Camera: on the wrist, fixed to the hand. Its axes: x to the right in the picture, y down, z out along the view.
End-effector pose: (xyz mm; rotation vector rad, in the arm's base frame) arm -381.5 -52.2 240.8 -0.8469 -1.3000 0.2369
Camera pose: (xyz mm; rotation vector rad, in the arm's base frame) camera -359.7 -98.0 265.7 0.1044 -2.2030 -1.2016
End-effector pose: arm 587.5 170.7 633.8 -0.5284 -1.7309 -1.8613
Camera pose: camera 566.3 134.3 596.1 -0.2393 1.1356 1.7381
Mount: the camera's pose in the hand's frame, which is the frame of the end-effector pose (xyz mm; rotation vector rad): -2.4 -41.6 -38.2 -0.4762 -0.5455 -1.5852
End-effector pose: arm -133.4 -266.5 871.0 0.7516 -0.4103 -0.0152
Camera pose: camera -116.1 -271.5 817.4 0.4183 -0.2097 -1.7711
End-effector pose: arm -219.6 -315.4 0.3 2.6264 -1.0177 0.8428
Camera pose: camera -209.9 -268.8 30.9 2.2079 0.8048 -0.4402
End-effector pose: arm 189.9 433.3 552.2 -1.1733 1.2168 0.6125
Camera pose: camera 210.7 384.7 572.3 -1.7660 -0.5072 -0.0659
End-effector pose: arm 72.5 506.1 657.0 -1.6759 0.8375 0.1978
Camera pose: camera 84.9 474.5 702.2 -2.0902 -1.0961 -0.2747
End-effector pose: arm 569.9 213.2 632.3 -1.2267 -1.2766 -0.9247
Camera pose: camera 535.9 168.7 640.0 0.4712 2.1543 1.7611
